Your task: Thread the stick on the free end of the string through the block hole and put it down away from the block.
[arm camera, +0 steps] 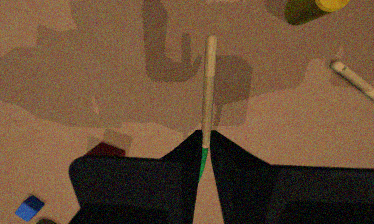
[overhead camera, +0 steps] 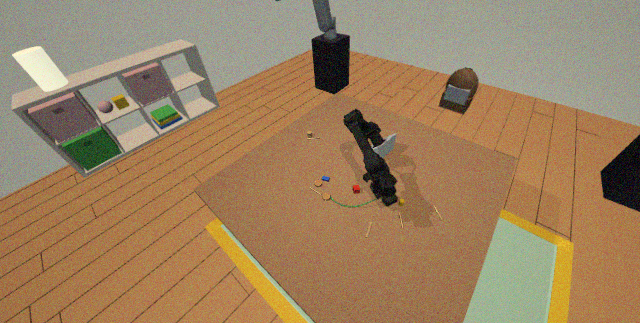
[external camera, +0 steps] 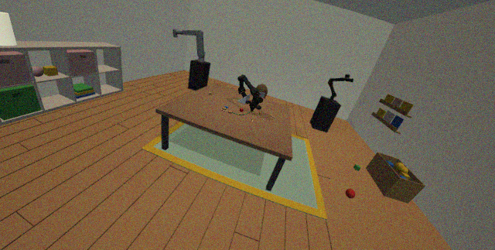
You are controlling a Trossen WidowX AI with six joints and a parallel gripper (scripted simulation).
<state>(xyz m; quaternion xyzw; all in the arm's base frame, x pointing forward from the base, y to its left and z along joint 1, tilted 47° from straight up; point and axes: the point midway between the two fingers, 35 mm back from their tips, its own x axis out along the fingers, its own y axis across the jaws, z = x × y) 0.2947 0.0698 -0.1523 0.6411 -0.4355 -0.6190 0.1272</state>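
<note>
The red block lies 12 cm to the right of my gripper tip and 2 cm below it. Round my gripper tip: yellow-topped peg: 10 cm to the left, 6 cm behind, 2 cm below; then blue piece: 29 cm to the right, 4 cm ahead, 3 cm below; then thin wooden stick: 1 cm to the left, 1 cm behind.
</note>
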